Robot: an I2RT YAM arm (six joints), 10 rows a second.
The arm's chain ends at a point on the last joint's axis. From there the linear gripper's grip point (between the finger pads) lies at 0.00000 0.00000 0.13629 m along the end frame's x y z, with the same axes.
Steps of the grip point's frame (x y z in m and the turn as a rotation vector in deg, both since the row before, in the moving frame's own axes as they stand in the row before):
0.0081 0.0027 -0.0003 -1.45 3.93 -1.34
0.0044 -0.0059 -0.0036 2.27 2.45 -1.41
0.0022 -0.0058 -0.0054 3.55 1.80 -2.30
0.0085 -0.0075 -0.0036 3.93 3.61 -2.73
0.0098 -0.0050 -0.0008 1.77 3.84 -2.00
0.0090 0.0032 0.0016 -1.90 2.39 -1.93
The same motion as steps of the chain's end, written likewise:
-0.0013 -0.0006 0.0001 -1.45 3.93 -1.34
-0.0014 -0.0004 -0.0034 2.27 2.45 -1.41
-0.0019 0.0027 -0.0051 3.55 1.80 -2.30
0.0002 0.0020 -0.0030 3.93 3.61 -2.73
0.0007 -0.0006 -0.0004 1.77 3.84 -2.00
0.0032 -0.0012 0.0018 -1.90 2.39 -1.93

